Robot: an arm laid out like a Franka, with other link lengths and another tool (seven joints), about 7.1 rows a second.
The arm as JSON. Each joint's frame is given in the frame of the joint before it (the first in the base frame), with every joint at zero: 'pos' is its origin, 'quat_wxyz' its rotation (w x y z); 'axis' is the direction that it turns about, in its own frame. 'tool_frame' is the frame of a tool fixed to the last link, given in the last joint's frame.
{
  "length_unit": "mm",
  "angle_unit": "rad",
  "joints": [
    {
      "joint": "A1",
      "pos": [
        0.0,
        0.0,
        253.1
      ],
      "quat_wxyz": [
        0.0,
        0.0,
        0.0,
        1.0
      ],
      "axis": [
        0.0,
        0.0,
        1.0
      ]
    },
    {
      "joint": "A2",
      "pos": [
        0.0,
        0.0,
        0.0
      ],
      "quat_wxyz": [
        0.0,
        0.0,
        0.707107,
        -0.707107
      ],
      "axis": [
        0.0,
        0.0,
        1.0
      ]
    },
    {
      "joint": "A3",
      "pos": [
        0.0,
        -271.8,
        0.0
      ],
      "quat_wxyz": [
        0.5,
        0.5,
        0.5,
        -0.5
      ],
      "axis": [
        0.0,
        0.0,
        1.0
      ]
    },
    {
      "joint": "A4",
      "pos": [
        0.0,
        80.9,
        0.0
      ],
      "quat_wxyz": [
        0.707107,
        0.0,
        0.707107,
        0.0
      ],
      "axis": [
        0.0,
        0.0,
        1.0
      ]
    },
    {
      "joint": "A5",
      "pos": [
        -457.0,
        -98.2,
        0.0
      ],
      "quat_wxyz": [
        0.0,
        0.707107,
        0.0,
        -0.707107
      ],
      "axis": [
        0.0,
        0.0,
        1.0
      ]
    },
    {
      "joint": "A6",
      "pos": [
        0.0,
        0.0,
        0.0
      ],
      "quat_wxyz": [
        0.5,
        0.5,
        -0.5,
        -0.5
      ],
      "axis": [
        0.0,
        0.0,
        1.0
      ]
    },
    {
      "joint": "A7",
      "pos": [
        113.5,
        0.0,
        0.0
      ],
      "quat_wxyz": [
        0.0,
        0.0,
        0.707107,
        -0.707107
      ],
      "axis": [
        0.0,
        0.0,
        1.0
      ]
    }
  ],
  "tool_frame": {
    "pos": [
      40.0,
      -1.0,
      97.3
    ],
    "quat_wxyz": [
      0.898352,
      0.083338,
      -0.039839,
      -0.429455
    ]
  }
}
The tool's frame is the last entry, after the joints.
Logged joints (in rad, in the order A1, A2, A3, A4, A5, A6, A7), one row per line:
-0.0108, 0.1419, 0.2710, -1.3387, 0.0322, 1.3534, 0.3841
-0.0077, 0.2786, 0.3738, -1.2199, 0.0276, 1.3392, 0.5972
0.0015, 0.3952, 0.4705, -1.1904, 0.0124, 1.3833, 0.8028
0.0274, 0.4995, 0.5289, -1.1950, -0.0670, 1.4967, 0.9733
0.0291, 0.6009, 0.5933, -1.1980, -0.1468, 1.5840, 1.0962
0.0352, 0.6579, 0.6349, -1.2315, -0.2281, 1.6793, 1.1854
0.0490, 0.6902, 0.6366, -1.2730, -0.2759, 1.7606, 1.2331
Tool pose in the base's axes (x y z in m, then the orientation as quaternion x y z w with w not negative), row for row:
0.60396, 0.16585, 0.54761, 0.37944, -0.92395, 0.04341, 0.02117
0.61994, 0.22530, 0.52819, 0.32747, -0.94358, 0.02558, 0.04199
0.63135, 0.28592, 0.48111, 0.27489, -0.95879, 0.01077, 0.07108
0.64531, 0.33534, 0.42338, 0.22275, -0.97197, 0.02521, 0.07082
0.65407, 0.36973, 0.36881, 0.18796, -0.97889, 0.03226, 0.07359
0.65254, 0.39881, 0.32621, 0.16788, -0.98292, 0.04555, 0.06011
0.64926, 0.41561, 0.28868, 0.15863, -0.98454, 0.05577, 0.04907
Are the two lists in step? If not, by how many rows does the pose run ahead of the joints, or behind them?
They are in step.
